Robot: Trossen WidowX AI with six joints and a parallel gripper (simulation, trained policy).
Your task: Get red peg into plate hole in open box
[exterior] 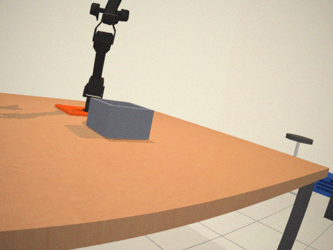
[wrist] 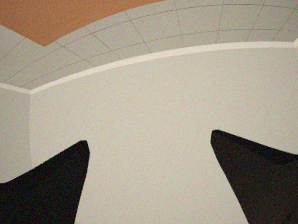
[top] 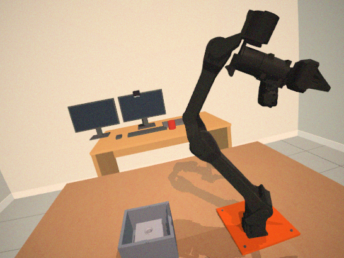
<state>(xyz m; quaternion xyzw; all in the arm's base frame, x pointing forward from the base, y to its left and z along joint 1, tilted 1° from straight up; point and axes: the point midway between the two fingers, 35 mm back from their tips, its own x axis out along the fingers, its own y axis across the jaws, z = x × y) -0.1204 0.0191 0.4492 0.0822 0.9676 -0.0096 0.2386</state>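
The red peg is 400 mm below my gripper tip, 300 mm ahead of it and 110 mm to the left of it. From my gripper tip the other things lie so: plate 490 mm ahead, 400 mm below, 40 mm to the right; grey box 490 mm ahead, 420 mm below, 40 mm to the right.
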